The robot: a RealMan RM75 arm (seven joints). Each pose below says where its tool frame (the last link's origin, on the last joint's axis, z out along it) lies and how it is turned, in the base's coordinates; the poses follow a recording.
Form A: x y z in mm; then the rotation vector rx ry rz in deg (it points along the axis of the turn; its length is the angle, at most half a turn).
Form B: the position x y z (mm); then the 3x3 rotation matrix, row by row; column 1 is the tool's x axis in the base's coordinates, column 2 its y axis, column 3 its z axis. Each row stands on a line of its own. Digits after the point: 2 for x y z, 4 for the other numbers.
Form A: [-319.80, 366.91, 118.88, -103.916, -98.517, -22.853]
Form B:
-319.80, 366.91, 118.88
0.1151, 0.9761, -0.1842
0.7954, 0.0205, 0.6058
0.5951, -0.2162, -0.7740

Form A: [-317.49, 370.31, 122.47, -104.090, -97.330, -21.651]
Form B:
-317.49, 370.31, 122.47
0.1337, 0.9708, -0.1992
0.7948, 0.0150, 0.6067
0.5919, -0.2394, -0.7696

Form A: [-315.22, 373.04, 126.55, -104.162, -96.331, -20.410]
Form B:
-315.22, 373.04, 126.55
0.1495, 0.9651, -0.2148
0.7951, 0.0118, 0.6063
0.5877, -0.2614, -0.7656

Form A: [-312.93, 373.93, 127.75, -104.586, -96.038, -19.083]
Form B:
-312.93, 373.93, 127.75
0.1586, 0.9612, -0.2257
0.8019, 0.0080, 0.5974
0.5761, -0.2757, -0.7695

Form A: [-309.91, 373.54, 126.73, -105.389, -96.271, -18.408]
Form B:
-309.91, 373.54, 126.73
0.1614, 0.9610, -0.2245
0.8104, 0.0008, 0.5859
0.5633, -0.2765, -0.7786

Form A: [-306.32, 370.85, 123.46, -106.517, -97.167, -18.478]
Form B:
-306.32, 370.85, 123.46
0.1561, 0.9651, -0.2102
0.8206, -0.0082, 0.5715
0.5498, -0.2617, -0.7933

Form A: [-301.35, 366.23, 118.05, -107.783, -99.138, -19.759]
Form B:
-301.35, 366.23, 118.05
0.1362, 0.9746, -0.1778
0.8320, -0.0151, 0.5546
0.5378, -0.2234, -0.8129

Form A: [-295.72, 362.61, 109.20, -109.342, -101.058, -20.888]
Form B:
-295.72, 362.61, 109.20
0.1195, 0.9824, -0.1437
0.8449, -0.0246, 0.5343
0.5214, -0.1853, -0.8330

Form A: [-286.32, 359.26, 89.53, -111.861, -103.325, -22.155]
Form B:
-286.32, 359.26, 89.53
0.1050, 0.9897, -0.0970
0.8630, -0.0422, 0.5035
0.4942, -0.1365, -0.8586

